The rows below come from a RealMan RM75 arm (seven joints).
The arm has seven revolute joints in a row. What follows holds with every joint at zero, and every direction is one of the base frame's. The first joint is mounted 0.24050 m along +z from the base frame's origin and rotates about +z. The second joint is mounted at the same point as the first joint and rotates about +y. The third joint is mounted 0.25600 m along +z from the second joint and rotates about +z. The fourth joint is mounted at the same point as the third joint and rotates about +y. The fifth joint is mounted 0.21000 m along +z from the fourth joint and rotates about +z. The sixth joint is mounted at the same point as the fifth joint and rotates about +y. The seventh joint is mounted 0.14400 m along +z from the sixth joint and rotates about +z. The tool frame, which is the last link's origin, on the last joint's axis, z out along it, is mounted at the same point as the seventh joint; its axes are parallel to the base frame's.
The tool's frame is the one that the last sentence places.
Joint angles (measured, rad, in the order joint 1, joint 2, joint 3, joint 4, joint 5, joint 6, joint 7), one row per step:
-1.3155 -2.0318 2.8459 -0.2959 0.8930 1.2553 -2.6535
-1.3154 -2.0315 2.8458 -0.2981 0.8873 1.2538 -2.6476
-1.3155 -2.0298 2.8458 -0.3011 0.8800 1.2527 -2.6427
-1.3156 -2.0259 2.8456 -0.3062 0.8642 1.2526 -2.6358
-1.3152 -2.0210 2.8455 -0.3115 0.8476 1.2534 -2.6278
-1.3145 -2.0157 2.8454 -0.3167 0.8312 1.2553 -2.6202
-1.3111 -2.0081 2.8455 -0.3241 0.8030 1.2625 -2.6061
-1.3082 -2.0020 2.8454 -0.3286 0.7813 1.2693 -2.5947
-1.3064 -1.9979 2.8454 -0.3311 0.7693 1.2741 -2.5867
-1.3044 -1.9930 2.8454 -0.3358 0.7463 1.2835 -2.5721
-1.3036 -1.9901 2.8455 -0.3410 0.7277 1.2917 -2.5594
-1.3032 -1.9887 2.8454 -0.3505 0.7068 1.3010 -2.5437
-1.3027 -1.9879 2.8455 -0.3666 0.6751 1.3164 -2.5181
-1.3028 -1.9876 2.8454 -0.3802 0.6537 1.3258 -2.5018
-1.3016 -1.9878 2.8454 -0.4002 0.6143 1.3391 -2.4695
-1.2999 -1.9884 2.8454 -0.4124 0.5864 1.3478 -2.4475
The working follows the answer.
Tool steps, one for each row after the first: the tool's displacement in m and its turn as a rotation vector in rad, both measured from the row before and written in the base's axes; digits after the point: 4 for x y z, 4 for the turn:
0.0003 0.0006 0.0002 0.0019 -0.0044 -0.0040
0.0004 0.0011 0.0009 0.0048 -0.0051 -0.0027
0.0010 0.0019 0.0017 0.0098 -0.0121 -0.0018
0.0008 0.0020 0.0022 0.0099 -0.0125 -0.0018
0.0007 0.0019 0.0024 0.0096 -0.0125 -0.0009
0.0007 0.0018 0.0031 0.0101 -0.0230 0.0008
0.0006 0.0011 0.0022 0.0059 -0.0185 0.0003
0.0002 0.0006 0.0016 0.0023 -0.0102 -0.0008
0.0013 0.0008 0.0017 0.0019 -0.0205 -0.0027
0.0014 0.0006 0.0012 0.0010 -0.0164 -0.0036
0.0015 0.0007 0.0014 0.0022 -0.0178 -0.0052
0.0024 0.0008 0.0019 0.0021 -0.0269 -0.0097
0.0015 0.0010 0.0019 0.0053 -0.0171 -0.0064
0.0027 0.0015 0.0022 0.0079 -0.0319 -0.0167
0.0018 0.0008 0.0010 0.0050 -0.0230 -0.0119

Tool pose at each row, in the base's axes (x y z in m, rotation vector in rad; rounded; the steps above come from the unrounded poses):
-0.2108 0.4129 -0.0274 -2.1813 -1.6022 0.7216
-0.2105 0.4135 -0.0272 -2.1855 -1.5996 0.7143
-0.2101 0.4146 -0.0263 -2.1874 -1.5990 0.7039
-0.2091 0.4165 -0.0246 -2.1900 -1.6028 0.6822
-0.2083 0.4185 -0.0224 -2.1926 -1.6068 0.6599
-0.2076 0.4204 -0.0201 -2.1947 -1.6117 0.6382
-0.2070 0.4222 -0.0170 -2.2020 -1.6238 0.6060
-0.2064 0.4233 -0.0147 -2.2095 -1.6330 0.5818
-0.2062 0.4239 -0.0132 -2.2149 -1.6370 0.5691
-0.2049 0.4247 -0.0115 -2.2284 -1.6437 0.5456
-0.2035 0.4253 -0.0103 -2.2405 -1.6473 0.5267
-0.2020 0.4260 -0.0089 -2.2537 -1.6494 0.5049
-0.1996 0.4268 -0.0070 -2.2755 -1.6503 0.4723
-0.1981 0.4278 -0.0051 -2.2866 -1.6500 0.4476
-0.1953 0.4293 -0.0029 -2.3116 -1.6433 0.4022
-0.1935 0.4301 -0.0019 -2.3297 -1.6385 0.3698

